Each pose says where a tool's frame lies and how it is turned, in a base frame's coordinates. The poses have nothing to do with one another.
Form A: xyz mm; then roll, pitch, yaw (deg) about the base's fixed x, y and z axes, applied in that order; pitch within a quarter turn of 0, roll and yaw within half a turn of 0.
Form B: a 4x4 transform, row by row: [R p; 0 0 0 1], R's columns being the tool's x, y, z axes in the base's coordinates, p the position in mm. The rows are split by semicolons. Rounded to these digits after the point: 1 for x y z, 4 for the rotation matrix.
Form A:
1: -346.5 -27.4 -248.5 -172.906 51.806 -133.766
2: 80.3 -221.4 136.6 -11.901 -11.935 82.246
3: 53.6 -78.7 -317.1 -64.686 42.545 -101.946
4: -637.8 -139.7 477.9 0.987 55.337 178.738
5: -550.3 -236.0 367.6 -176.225 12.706 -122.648
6: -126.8 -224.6 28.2 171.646 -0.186 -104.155
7: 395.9 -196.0 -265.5 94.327 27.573 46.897
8: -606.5 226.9 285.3 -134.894 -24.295 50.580
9: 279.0 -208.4 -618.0 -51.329 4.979 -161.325
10: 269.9 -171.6 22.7 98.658 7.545 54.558
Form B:
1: -0.4277 -0.6495 0.6287 -346.5; -0.4465 0.7565 0.4778 -27.4; -0.7859 -0.0764 -0.6136 -248.5; 0 0 0 1
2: 0.1320 -0.9638 -0.2316 80.3; 0.9694 0.1743 -0.1727 -221.4; 0.2068 -0.2018 0.9574 136.6; 0 0 0 1
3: -0.1525 0.5448 0.8246 53.6; -0.7208 0.5095 -0.4700 -78.7; -0.6762 -0.6660 0.3150 -317.1; 0 0 0 1
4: -0.5686 -0.0362 -0.8218 -637.8; 0.0125 -0.9993 0.0353 -139.7; -0.8225 0.0098 0.5687 477.9; 0 0 0 1
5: -0.5263 -0.8324 0.1738 -550.3; -0.8214 0.5505 0.1493 -236.0; -0.2199 -0.0642 -0.9734 367.6; 0 0 0 1
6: -0.2445 -0.9592 -0.1417 -126.8; -0.9696 0.2424 0.0324 -224.6; 0.0032 0.1453 -0.9894 28.2; 0 0 0 1
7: 0.6057 0.3705 0.7042 395.9; 0.6472 0.2854 -0.7069 -196.0; -0.4629 0.8839 -0.0669 -265.5; 0 0 0 1
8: 0.5788 0.7303 -0.3629 -606.5; 0.7041 -0.2230 0.6742 226.9; 0.4114 -0.6457 -0.6433 285.3; 0 0 0 1
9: -0.9438 0.2643 0.1986 279.0; -0.3190 -0.5703 -0.7570 -208.4; -0.0868 -0.7778 0.6225 -618.0; 0 0 0 1
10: 0.5749 0.1979 0.7940 269.9; 0.8076 0.0185 -0.5894 -171.6; -0.1313 0.9800 -0.1492 22.7; 0 0 0 1
